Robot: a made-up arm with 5 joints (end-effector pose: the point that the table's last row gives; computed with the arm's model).
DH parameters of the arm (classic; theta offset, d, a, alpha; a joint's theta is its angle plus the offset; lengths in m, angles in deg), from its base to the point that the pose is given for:
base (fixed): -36.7 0 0.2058 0
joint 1: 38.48 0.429 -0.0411 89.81
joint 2: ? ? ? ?
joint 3: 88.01 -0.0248 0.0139 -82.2
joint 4: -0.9 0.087 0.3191 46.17
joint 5: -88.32 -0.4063 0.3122 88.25
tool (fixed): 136.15 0.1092 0 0
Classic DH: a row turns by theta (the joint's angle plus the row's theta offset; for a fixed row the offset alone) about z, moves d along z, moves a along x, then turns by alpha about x.
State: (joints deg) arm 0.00 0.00 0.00 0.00 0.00
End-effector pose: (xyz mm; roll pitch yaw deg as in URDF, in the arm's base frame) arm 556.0 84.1 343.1 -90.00 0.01 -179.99
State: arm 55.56 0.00 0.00 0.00 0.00
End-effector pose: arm 215.3 316.6 343.1 -90.00 0.01 -124.43
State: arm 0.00 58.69 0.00 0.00 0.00
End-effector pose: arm 418.3 81.2 758.5 -92.74 58.66 178.68
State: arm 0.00 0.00 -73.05 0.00 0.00
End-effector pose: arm 492.8 -470.0 319.6 -96.44 -6.91 107.87
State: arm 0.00 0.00 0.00 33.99 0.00
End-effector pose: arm 556.0 11.0 229.7 -56.01 0.01 -179.99
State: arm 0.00 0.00 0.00 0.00 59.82
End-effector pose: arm 505.2 408.1 308.0 -51.30 -12.81 -139.47
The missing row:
joint 2: 7.85 0.0285 0.0084 -88.54
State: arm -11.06 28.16 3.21 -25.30 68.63
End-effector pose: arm 459.2 410.6 686.8 -41.23 19.29 -135.66
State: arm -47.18 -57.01 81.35 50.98 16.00
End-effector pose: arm 193.4 407.5 262.9 -78.79 -13.27 -125.71
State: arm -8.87 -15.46 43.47 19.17 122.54
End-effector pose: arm -181.7 327.8 -88.4 -41.14 -64.34 -55.00
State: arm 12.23 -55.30 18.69 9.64 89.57
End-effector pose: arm -249.9 417.1 153.3 -98.32 -35.55 -51.39
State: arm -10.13 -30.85 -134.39 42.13 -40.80
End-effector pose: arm -217.4 -243.4 322.8 -65.81 27.08 11.61
